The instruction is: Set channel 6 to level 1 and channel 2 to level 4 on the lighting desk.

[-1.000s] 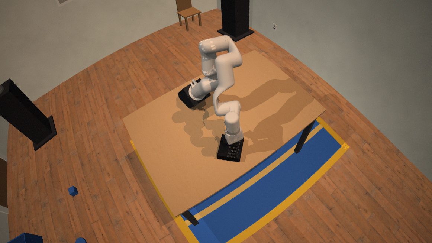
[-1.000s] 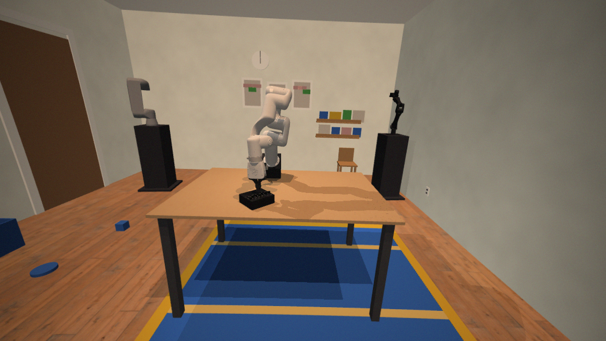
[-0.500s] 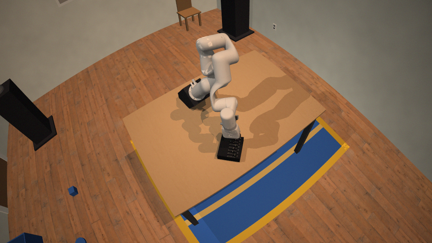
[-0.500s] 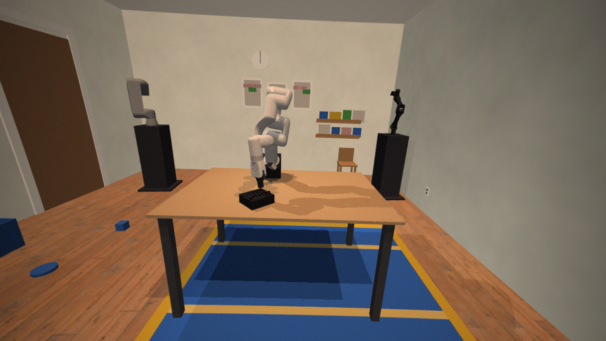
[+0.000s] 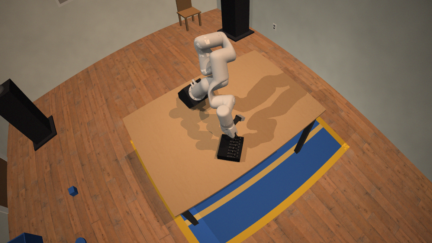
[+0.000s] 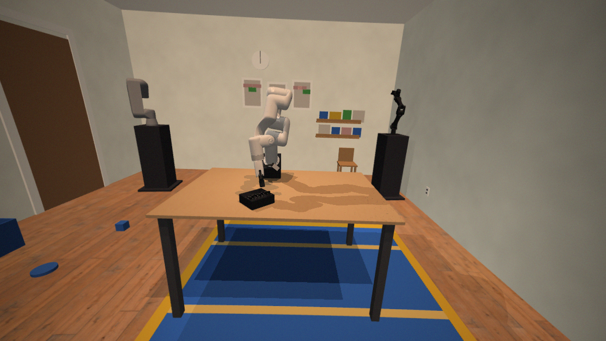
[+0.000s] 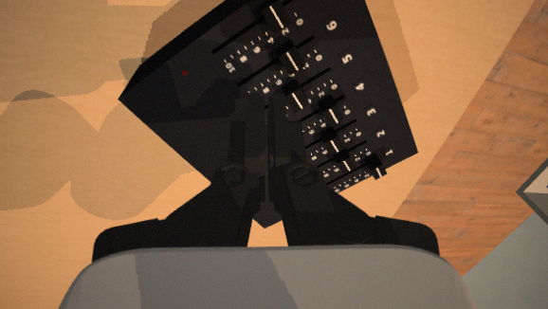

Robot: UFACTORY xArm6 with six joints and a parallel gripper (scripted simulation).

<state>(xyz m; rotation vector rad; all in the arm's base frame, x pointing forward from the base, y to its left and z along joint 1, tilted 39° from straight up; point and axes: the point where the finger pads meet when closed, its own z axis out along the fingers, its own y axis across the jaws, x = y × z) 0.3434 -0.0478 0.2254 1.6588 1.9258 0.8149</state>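
Now: hand 2 cm short of the channel 6 fader cap, 2 cm to the right of it and 5 cm above it. The rest, counted from my hand: channel 2 fader cap (7 cm ahead, 5 cm to the right, 5 cm below).
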